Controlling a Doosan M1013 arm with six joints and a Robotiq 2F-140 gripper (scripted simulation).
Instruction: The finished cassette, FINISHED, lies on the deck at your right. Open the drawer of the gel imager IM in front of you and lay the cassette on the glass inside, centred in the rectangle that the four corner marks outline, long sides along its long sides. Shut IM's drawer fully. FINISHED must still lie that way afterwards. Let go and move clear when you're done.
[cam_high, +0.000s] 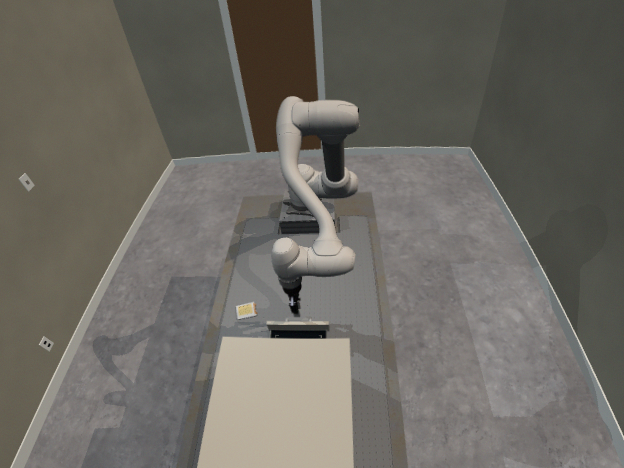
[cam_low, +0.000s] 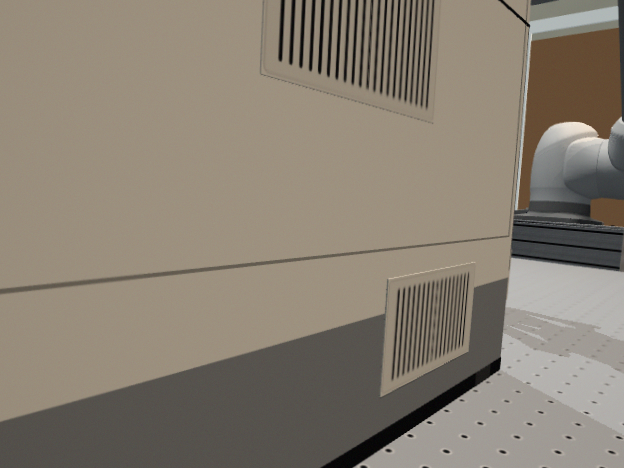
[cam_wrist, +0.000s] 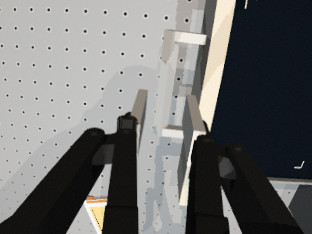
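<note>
My gripper is now 270 mm to the left of the cassette, 140 mm above it and 20 mm past it.
</note>
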